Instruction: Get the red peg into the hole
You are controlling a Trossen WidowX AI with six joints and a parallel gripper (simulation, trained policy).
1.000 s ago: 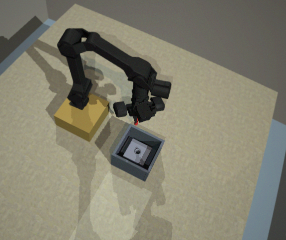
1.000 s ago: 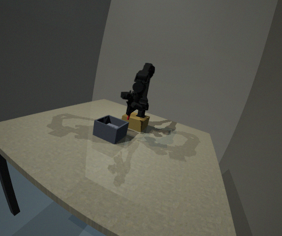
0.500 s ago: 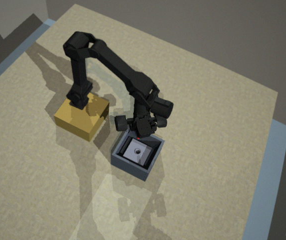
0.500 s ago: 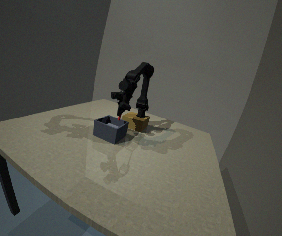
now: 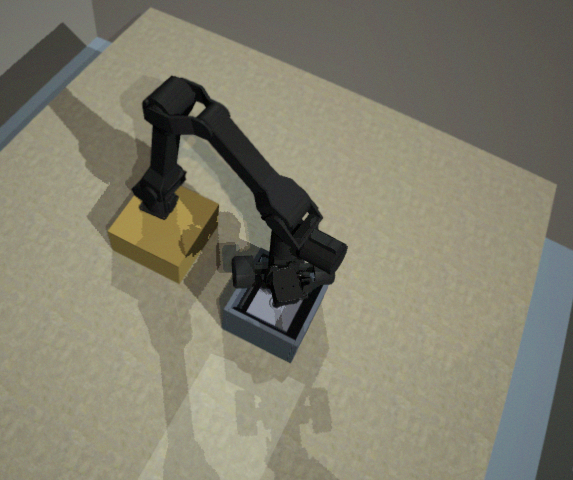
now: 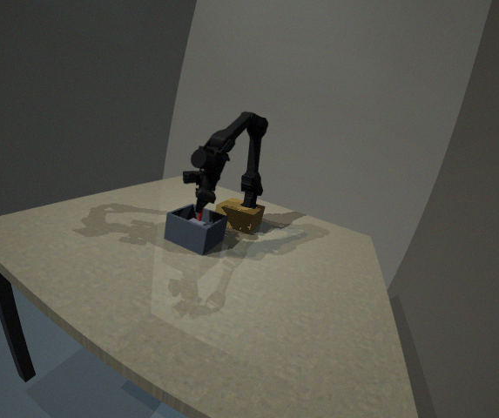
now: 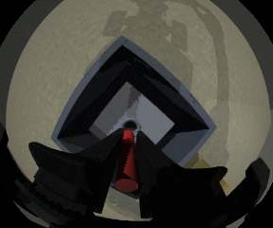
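Right now the red peg is 1 cm to the left of my gripper tip, 1 cm behind it and 1 cm above it. Round my gripper tip: dark blue box 8 cm below, 1 cm to the left; then grey plate 6 cm below, 1 cm to the left.
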